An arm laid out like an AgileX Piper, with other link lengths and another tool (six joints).
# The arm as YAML. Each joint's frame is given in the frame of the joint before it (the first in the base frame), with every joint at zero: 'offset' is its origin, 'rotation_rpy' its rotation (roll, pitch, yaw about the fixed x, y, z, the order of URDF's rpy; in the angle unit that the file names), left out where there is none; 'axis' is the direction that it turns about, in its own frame. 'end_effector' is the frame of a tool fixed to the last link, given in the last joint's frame.
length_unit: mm
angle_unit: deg
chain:
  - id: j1
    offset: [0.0, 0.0, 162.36]
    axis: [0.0, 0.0, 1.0]
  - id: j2
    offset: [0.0, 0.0, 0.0]
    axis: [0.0, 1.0, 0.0]
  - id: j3
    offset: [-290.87, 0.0, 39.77]
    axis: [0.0, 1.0, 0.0]
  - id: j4
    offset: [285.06, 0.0, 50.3]
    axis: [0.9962, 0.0, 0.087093]
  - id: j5
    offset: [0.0, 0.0, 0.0]
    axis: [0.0, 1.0, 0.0]
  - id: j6
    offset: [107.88, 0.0, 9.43]
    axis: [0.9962, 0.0, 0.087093]
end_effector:
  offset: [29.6, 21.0, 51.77]
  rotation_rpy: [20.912, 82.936, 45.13]
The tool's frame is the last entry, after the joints.
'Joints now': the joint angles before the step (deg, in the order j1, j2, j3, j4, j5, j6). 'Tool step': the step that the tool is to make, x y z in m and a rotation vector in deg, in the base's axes. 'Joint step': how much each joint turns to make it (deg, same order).
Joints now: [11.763 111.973 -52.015 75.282 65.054 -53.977]
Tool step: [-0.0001 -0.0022 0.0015 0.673 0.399 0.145]
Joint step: [-0.496 -0.002 -0.003 -0.103 1.008 0.005]
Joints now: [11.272 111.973 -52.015 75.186 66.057 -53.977]
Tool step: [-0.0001 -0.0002 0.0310 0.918 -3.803 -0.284]
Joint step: [-0.003 -4.648 -0.003 -0.004 0.146 0.797]
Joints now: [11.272 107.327 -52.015 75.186 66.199 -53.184]
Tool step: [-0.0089 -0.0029 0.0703 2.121 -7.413 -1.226]
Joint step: [-0.034 -10.812 -0.006 -0.077 0.419 3.416]
